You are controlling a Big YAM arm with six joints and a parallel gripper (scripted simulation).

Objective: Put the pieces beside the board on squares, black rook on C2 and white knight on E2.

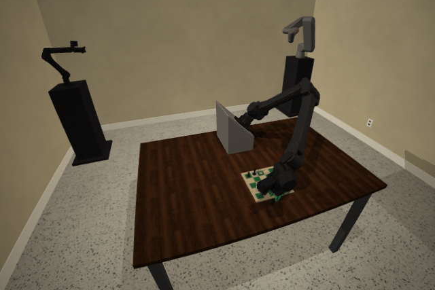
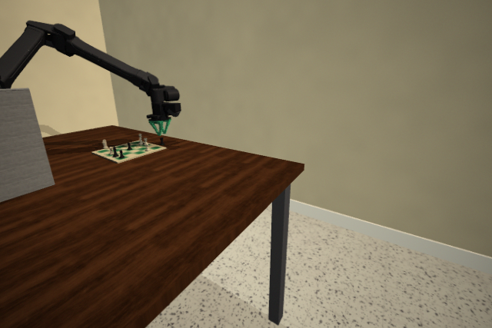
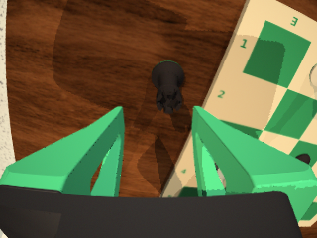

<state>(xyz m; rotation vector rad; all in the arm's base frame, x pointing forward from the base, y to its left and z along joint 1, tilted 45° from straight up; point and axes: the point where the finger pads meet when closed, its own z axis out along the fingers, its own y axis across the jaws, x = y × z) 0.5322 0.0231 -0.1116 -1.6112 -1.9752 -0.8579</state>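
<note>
The black rook lies 1 cm behind my hand and 4 cm below it. Also, from my hand: green-and-cream chessboard: 14 cm behind, 4 cm to the left, 5 cm below; white knight: 17 cm behind, 18 cm to the left, 4 cm below.
</note>
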